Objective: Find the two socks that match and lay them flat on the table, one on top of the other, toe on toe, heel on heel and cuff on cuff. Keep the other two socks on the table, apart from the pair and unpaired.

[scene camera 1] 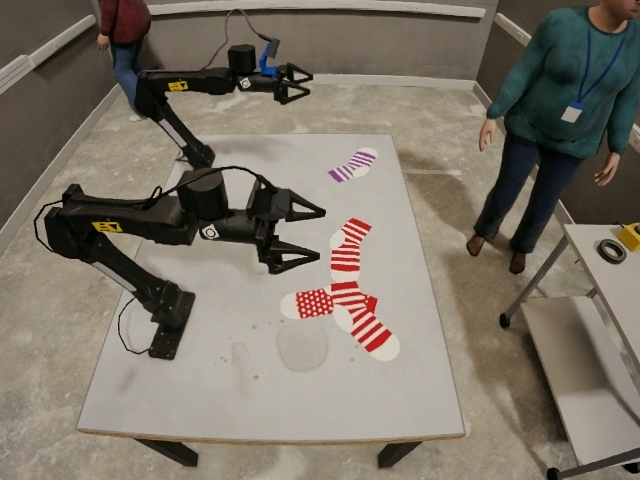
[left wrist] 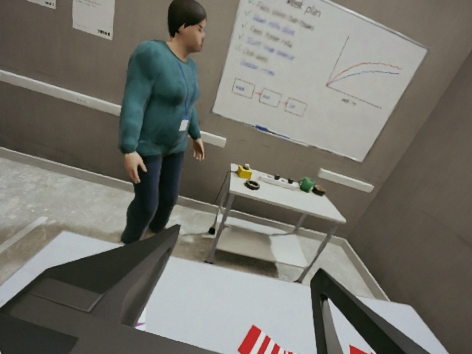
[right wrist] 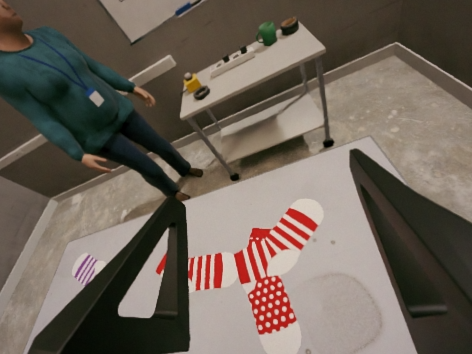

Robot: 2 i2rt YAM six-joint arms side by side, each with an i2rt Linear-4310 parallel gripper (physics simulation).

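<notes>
A red-and-white striped sock (scene camera 1: 345,257) (right wrist: 206,271) lies flat mid-table, its white toe against the cuff of a second red-and-white striped sock (scene camera 1: 373,333) (right wrist: 295,227). The second sock lies across a red sock with white dots (scene camera 1: 314,303) (right wrist: 272,305), hiding its middle. A purple-and-white striped sock (scene camera 1: 356,165) (right wrist: 86,269) lies apart near the far edge. My left gripper (scene camera 1: 311,84) (left wrist: 248,254) is open and empty, high above the table. My right gripper (scene camera 1: 321,233) (right wrist: 251,182) is open and empty, raised above the table beside the first striped sock in the scene view.
The grey table (scene camera 1: 232,408) bears both arm bases at its left side. Faint stains mark its lower middle. A person in a teal sweater (scene camera 1: 555,87) (left wrist: 160,95) (right wrist: 65,85) stands beyond the table, near a white cart (scene camera 1: 610,268) (left wrist: 300,200) (right wrist: 280,62).
</notes>
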